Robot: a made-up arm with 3 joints.
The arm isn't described. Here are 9 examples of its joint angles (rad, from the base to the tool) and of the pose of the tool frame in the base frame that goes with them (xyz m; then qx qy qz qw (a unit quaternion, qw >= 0)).
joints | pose
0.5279 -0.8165 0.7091 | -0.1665 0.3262 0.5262 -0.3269 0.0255 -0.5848 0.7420
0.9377 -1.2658 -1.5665 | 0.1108 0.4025 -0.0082 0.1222 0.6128 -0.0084 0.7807
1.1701 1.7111 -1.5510 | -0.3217 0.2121 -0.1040 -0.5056 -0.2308 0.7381 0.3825
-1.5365 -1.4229 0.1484 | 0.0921 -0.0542 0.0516 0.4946 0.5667 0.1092 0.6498
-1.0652 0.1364 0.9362 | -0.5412 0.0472 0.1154 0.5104 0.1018 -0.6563 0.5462
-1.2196 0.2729 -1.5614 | -0.2201 0.1068 0.3979 0.5742 -0.3888 0.3901 0.6058
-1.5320 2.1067 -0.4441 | -0.2212 0.4274 0.0777 0.3793 -0.7619 -0.4949 0.1751
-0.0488 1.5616 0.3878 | -0.3206 0.1087 -0.1833 0.4136 -0.7218 -0.2158 0.5112
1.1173 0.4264 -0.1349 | -0.3260 0.2848 0.2621 -0.3127 -0.3050 0.0292 0.8991
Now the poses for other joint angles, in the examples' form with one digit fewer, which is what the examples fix.
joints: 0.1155 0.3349 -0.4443
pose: -0.263 0.188 0.293 0.139 -0.235 0.014 0.962
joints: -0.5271 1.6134 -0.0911
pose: -0.304 0.231 -0.095 0.413 -0.746 -0.205 0.481
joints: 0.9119 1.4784 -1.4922
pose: -0.326 0.307 -0.051 -0.423 -0.272 0.676 0.538
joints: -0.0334 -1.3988 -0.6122
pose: 0.116 0.198 0.224 0.198 0.583 -0.078 0.784
